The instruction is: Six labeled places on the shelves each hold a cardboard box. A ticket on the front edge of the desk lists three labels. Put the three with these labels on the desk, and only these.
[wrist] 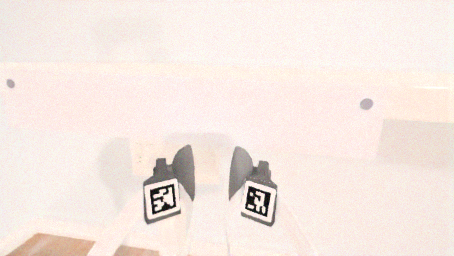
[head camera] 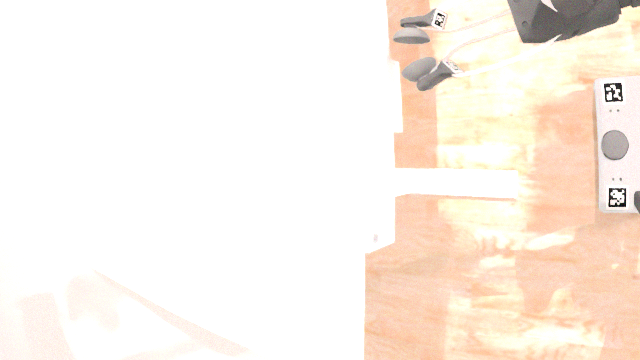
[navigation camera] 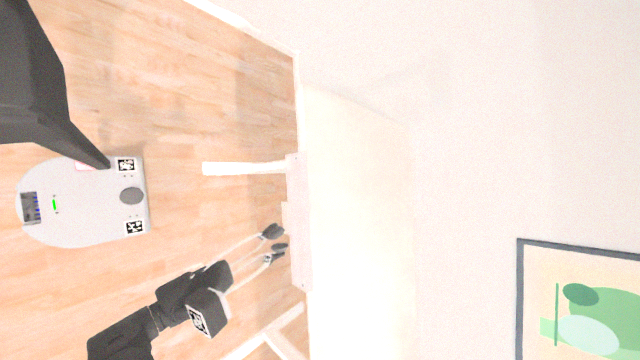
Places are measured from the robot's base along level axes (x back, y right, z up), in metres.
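Pixels of known places: gripper, between the fingertips: (head camera: 400, 59) (navigation camera: 284, 235); robot's base, origin of its link: (head camera: 613, 144) (navigation camera: 131, 194).
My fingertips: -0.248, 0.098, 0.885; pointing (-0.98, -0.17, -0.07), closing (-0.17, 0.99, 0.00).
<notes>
For each thing: its top centre in the pictures, then the offset to it from my fingertips, as dx, dy, dz. "*": a spot on its surface instead. Level surfaces: height alone.
- desk, height of its surface: dz +0.065
- pale pink panel, centre of its top: (head camera: 357, 88) (navigation camera: 306, 222) -0.015, -0.037, +0.065
- small cream card, a spot on its surface: (head camera: 398, 100) (navigation camera: 283, 215) * -0.015, -0.042, -0.017
- wooden floor, height of its surface: dz -0.885
The desk (head camera: 200, 150) (navigation camera: 360, 200) is overexposed to near white. A pale pink panel (navigation camera: 300, 220) (wrist: 200, 105) with two grey dots runs along its front edge; no writing is legible on it. A small cream card (head camera: 398, 100) (navigation camera: 284, 212) (wrist: 145, 150) shows below the panel, with tiny unreadable marks at its left end. I cannot tell which of the two is the ticket. My gripper (head camera: 416, 52) (navigation camera: 276, 239) (wrist: 213, 164) is partly open and empty, in front of the card, its fingertips apart. Boxes, shelves and place labels do not show.
A white desk leg (head camera: 457, 183) (navigation camera: 245, 168) reaches down to the wooden floor (head camera: 410, 310) (navigation camera: 200, 110). My base (head camera: 612, 165) (navigation camera: 85, 200) stands in front of the desk. A white frame (navigation camera: 285, 317) is near the gripper's side. A framed picture (navigation camera: 520, 300) hangs on the wall.
</notes>
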